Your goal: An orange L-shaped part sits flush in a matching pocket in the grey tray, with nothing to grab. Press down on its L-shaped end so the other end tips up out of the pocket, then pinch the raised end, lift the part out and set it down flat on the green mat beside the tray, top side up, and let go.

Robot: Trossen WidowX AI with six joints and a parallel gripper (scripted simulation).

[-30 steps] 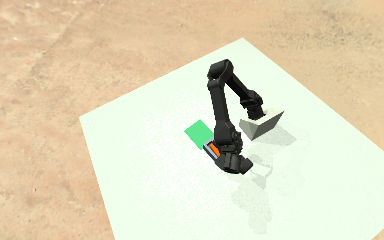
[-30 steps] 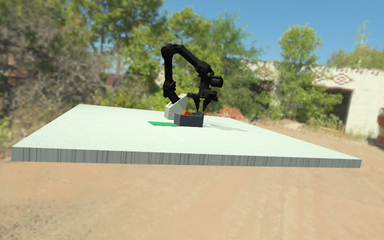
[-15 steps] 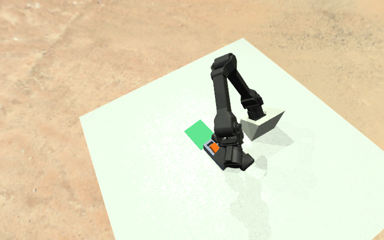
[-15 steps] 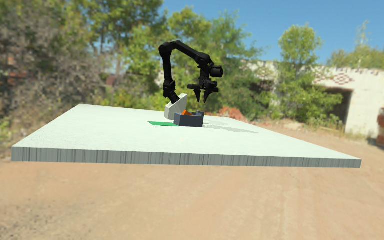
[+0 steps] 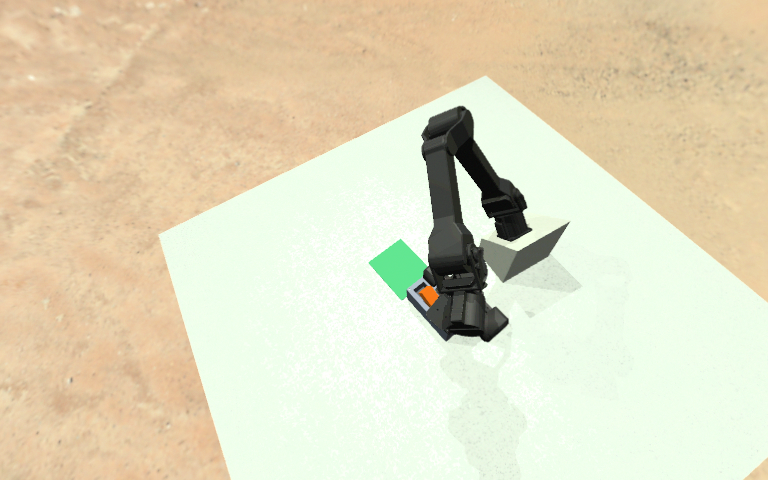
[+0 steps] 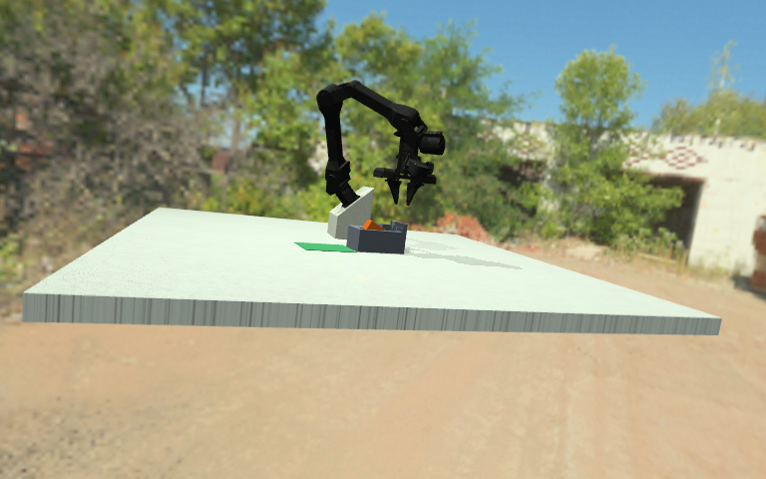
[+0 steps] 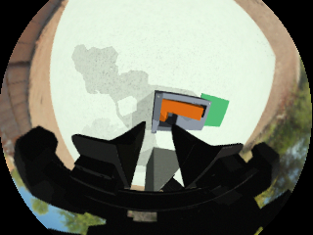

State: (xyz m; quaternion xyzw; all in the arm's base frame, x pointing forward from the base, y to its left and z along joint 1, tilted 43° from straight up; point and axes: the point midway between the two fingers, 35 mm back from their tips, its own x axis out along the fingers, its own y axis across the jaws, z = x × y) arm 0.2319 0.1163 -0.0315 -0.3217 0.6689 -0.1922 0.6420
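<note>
Right now my gripper tip is 10 cm above the orange L-shaped part and 5 cm to the left of it. The rest, counted from my gripper tip: green mat 22 cm to the right, 16 cm below, 3 cm ahead.
</note>
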